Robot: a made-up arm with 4 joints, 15 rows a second.
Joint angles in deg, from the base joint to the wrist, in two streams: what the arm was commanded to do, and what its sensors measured. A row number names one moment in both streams.
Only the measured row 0 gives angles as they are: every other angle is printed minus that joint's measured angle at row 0.
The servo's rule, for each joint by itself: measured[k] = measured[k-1] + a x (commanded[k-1-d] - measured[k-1]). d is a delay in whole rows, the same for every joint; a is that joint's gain. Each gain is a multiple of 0.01, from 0.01 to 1. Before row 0 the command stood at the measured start. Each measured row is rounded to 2 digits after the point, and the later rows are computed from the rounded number. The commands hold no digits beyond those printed.
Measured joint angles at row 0:
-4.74, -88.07, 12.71, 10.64
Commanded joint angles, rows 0 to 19:
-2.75, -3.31, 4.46, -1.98
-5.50, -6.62, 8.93, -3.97
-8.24, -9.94, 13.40, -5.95
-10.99, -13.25, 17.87, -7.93
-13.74, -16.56, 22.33, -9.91
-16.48, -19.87, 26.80, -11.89
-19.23, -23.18, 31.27, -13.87
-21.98, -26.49, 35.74, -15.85
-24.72, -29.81, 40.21, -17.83
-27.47, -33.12, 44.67, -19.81
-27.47, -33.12, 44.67, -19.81
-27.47, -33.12, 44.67, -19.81
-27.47, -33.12, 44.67, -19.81
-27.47, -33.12, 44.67, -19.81
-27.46, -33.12, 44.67, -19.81
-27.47, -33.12, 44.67, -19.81
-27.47, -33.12, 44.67, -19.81
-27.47, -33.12, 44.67, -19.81
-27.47, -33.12, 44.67, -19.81
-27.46, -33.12, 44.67, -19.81
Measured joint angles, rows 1 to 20:
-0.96, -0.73, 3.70, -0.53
-2.55, -2.03, 8.04, -1.46
-4.54, -3.77, 12.49, -2.67
-6.80, -5.86, 16.96, -4.09
-9.23, -8.21, 21.42, -5.66
-11.77, -10.78, 25.89, -7.34
-14.38, -13.51, 30.36, -9.10
-17.04, -16.37, 34.83, -10.92
-19.73, -19.33, 39.30, -12.79
-22.44, -22.36, 43.76, -14.69
-24.20, -24.73, 44.52, -16.07
-25.34, -26.58, 44.64, -17.08
-26.09, -28.02, 44.66, -17.82
-26.57, -29.14, 44.67, -18.36
-26.88, -30.02, 44.67, -18.75
-27.09, -30.70, 44.67, -19.04
-27.22, -31.23, 44.67, -19.25
-27.31, -31.65, 44.67, -19.40
-27.37, -31.97, 44.67, -19.51
-27.40, -32.22, 44.67, -19.59
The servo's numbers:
d 0
a 0.35 0.22 0.83 0.27

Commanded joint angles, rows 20 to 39:
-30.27, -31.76, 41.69, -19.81
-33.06, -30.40, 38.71, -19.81
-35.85, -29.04, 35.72, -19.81
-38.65, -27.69, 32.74, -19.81
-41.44, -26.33, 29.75, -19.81
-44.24, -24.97, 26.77, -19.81
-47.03, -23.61, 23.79, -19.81
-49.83, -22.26, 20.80, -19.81
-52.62, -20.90, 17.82, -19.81
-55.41, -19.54, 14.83, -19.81
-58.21, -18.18, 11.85, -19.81
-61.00, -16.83, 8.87, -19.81
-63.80, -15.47, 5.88, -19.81
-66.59, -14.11, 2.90, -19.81
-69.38, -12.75, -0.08, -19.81
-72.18, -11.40, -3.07, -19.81
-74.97, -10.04, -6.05, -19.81
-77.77, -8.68, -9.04, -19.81
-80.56, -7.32, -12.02, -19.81
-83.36, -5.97, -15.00, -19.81
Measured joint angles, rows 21 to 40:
-28.40, -32.12, 42.20, -19.65
-30.03, -31.74, 39.30, -19.69
-32.07, -31.15, 36.33, -19.72
-34.37, -30.39, 33.35, -19.74
-36.84, -29.50, 30.36, -19.76
-39.43, -28.50, 27.38, -19.77
-42.09, -27.42, 24.40, -19.78
-44.80, -26.28, 21.41, -19.79
-47.54, -25.10, 18.43, -19.80
-50.29, -23.88, 15.44, -19.80
-53.06, -22.63, 12.46, -19.80
-55.84, -21.35, 9.48, -19.80
-58.63, -20.06, 6.49, -19.80
-61.42, -18.75, 3.51, -19.80
-64.21, -17.43, 0.53, -19.80
-67.00, -16.10, -2.46, -19.80
-69.79, -14.77, -5.44, -19.80
-72.58, -13.43, -8.43, -19.80
-75.37, -12.09, -11.41, -19.80
-78.17, -10.74, -14.39, -19.80

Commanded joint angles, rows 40 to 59:
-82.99, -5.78, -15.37, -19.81
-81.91, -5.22, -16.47, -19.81
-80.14, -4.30, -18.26, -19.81
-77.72, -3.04, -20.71, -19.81
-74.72, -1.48, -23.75, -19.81
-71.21, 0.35, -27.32, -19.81
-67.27, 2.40, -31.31, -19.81
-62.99, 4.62, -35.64, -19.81
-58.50, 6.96, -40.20, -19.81
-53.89, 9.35, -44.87, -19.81
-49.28, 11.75, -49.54, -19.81
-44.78, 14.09, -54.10, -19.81
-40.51, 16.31, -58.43, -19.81
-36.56, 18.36, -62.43, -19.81
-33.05, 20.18, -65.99, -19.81
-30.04, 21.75, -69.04, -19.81
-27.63, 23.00, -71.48, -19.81
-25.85, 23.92, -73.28, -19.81
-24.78, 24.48, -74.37, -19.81
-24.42, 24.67, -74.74, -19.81
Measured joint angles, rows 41 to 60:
-79.86, -9.65, -15.20, -19.80
-80.58, -8.68, -16.25, -19.80
-80.43, -7.72, -17.92, -19.80
-79.48, -6.69, -20.24, -19.80
-77.81, -5.54, -23.15, -19.80
-75.50, -4.24, -26.61, -19.80
-72.62, -2.78, -30.51, -19.80
-69.25, -1.15, -34.77, -19.80
-65.49, 0.63, -39.28, -19.80
-61.43, 2.55, -43.92, -19.80
-57.18, 4.57, -48.58, -19.80
-52.84, 6.66, -53.16, -19.80
-48.52, 8.78, -57.53, -19.80
-44.33, 10.89, -61.60, -19.80
-40.38, 12.93, -65.24, -19.80
-36.76, 14.87, -68.39, -19.80
-33.56, 16.66, -70.95, -19.80
-30.86, 18.26, -72.88, -19.80
-28.73, 19.63, -74.12, -19.80
-27.22, 20.74, -74.63, -19.80

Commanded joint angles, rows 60 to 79:
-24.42, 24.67, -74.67, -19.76
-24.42, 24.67, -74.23, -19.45
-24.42, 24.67, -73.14, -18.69
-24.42, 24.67, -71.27, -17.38
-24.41, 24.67, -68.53, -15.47
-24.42, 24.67, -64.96, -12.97
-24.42, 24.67, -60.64, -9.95
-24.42, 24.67, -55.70, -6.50
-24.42, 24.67, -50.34, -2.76
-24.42, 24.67, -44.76, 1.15
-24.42, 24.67, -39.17, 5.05
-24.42, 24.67, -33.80, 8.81
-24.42, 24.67, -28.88, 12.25
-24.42, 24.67, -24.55, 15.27
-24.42, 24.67, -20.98, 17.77
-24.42, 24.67, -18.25, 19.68
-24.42, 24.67, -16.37, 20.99
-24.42, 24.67, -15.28, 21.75
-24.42, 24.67, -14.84, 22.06
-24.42, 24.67, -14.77, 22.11
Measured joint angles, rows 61 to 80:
-26.24, 21.60, -74.66, -19.79
-25.60, 22.28, -74.30, -19.70
-25.19, 22.81, -73.34, -19.43
-24.92, 23.22, -71.62, -18.88
-24.74, 23.54, -69.06, -17.96
-24.63, 23.79, -65.66, -16.61
-24.56, 23.98, -61.49, -14.81
-24.51, 24.13, -56.68, -12.57
-24.48, 24.25, -51.42, -9.92
-24.46, 24.34, -45.89, -6.93
-24.45, 24.41, -40.31, -3.70
-24.44, 24.47, -34.91, -0.32
-24.43, 24.51, -29.91, 3.07
-24.43, 24.55, -25.46, 6.36
-24.43, 24.58, -21.74, 9.44
-24.43, 24.60, -18.84, 12.20
-24.43, 24.62, -16.79, 14.57
-24.43, 24.63, -15.54, 16.51
-24.43, 24.64, -14.96, 18.01
-24.43, 24.65, -14.80, 19.12

